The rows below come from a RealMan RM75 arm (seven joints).
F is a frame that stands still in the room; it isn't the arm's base.
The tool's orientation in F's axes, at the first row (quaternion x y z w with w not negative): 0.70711, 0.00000, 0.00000, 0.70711
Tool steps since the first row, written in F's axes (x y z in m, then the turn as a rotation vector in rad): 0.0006, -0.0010, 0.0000, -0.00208, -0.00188, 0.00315; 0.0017, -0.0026, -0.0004, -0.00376, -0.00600, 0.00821; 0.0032, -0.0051, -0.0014, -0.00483, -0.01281, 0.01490; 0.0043, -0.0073, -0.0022, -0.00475, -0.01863, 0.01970; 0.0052, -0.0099, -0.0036, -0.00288, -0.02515, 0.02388
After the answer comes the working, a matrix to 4 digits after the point.
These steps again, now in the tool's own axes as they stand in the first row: 0.0006, 0.0000, 0.0010, -0.00208, 0.00315, 0.00188; 0.0017, -0.0004, 0.0026, -0.00376, 0.00821, 0.00600; 0.0032, -0.0014, 0.0051, -0.00483, 0.01490, 0.01281; 0.0043, -0.0022, 0.0073, -0.00475, 0.01970, 0.01863; 0.0052, -0.0036, 0.0099, -0.00288, 0.02388, 0.02515
The tool's axes in the first row as the columns of a matrix, in F's axes (rounded; the answer above uses it unrounded):
1.0000, 0.0000, 0.0000
0.0000, 0.0000, -1.0000
0.0000, 1.0000, 0.0000

